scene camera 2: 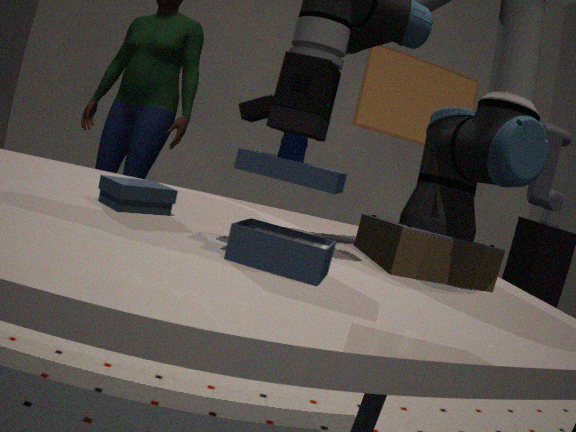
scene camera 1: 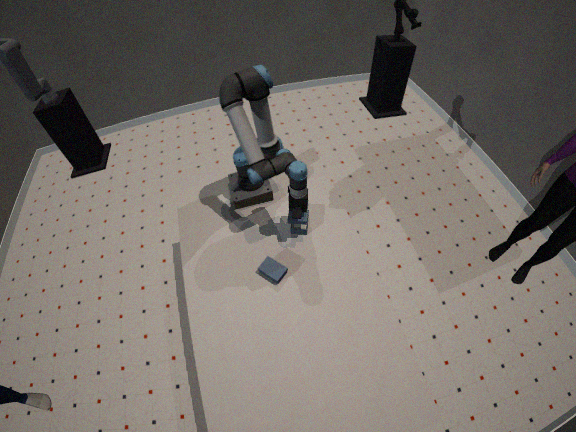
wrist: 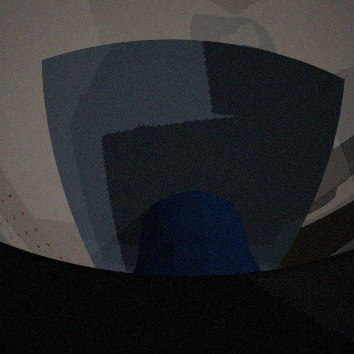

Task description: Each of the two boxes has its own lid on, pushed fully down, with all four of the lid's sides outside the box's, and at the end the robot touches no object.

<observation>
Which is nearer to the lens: the larger blue-grey lid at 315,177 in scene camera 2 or the smaller blue-grey lid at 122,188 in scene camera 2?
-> The larger blue-grey lid.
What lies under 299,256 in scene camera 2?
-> A blue box.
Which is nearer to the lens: the blue box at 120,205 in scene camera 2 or the larger blue-grey lid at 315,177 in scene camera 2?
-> The larger blue-grey lid.
</observation>
